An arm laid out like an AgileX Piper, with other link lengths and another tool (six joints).
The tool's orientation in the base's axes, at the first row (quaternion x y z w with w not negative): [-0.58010, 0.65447, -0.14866, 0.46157]
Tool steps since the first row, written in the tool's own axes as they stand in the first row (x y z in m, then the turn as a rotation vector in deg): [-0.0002, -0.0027, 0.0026, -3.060, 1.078, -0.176]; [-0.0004, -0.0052, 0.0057, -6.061, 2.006, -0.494]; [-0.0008, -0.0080, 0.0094, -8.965, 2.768, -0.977]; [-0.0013, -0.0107, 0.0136, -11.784, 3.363, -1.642]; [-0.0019, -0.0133, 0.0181, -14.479, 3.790, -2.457]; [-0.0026, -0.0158, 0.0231, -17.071, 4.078, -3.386]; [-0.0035, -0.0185, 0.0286, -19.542, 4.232, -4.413]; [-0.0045, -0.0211, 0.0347, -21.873, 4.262, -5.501]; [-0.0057, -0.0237, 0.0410, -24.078, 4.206, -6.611]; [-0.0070, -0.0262, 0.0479, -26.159, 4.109, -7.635]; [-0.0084, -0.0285, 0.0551, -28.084, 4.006, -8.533]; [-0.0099, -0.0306, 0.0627, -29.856, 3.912, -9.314]
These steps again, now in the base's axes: [0.0037, 0.0003, 0.0007, -1.111, 2.988, 0.627]; [0.0076, 0.0008, 0.0009, -2.232, 5.833, 1.414]; [0.0122, 0.0017, 0.0012, -3.369, 8.487, 2.367]; [0.0171, 0.0028, 0.0012, -4.536, 10.956, 3.502]; [0.0221, 0.0041, 0.0009, -5.701, 13.215, 4.785]; [0.0275, 0.0057, 0.0004, -6.859, 15.304, 6.186]; [0.0334, 0.0077, -0.0001, -7.997, 17.213, 7.684]; [0.0396, 0.0099, -0.0010, -9.092, 18.940, 9.245]; [0.0460, 0.0124, -0.0020, -10.138, 20.523, 10.825]; [0.0528, 0.0152, -0.0032, -11.079, 22.012, 12.337]; [0.0597, 0.0183, -0.0048, -11.903, 23.402, 13.719]; [0.0668, 0.0216, -0.0066, -12.627, 24.698, 14.966]
